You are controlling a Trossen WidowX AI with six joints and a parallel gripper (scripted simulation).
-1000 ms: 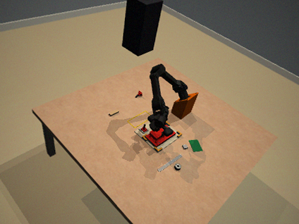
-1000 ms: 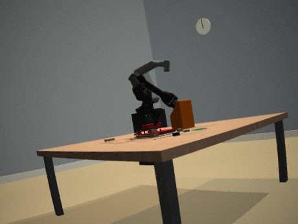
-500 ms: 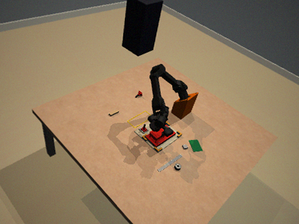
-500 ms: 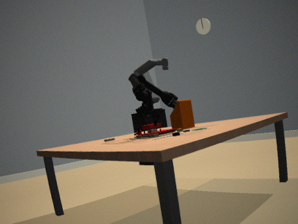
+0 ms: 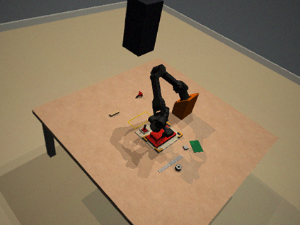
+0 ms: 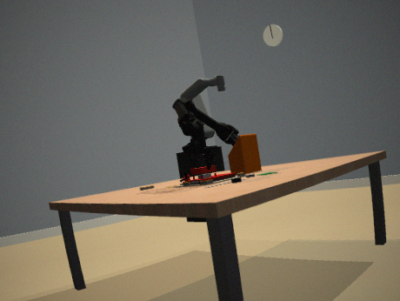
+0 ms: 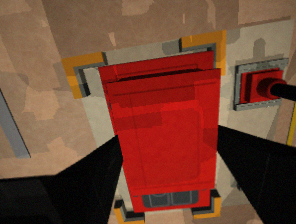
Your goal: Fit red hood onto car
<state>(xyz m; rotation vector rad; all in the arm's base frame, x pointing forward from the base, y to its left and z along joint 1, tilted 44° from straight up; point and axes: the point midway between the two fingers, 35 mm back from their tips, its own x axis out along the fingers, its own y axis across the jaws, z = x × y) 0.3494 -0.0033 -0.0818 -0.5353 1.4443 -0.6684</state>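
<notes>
Now: the grey engine block 1 cm to the left of my gripper tip and 3 cm below it. The rest, counted from my gripper tip: black ring: 7 cm ahead, 24 cm to the left, 5 cm below; then red hood: 1 cm above; then grey strip: 7 cm ahead, 19 cm to the left, 6 cm below.
</notes>
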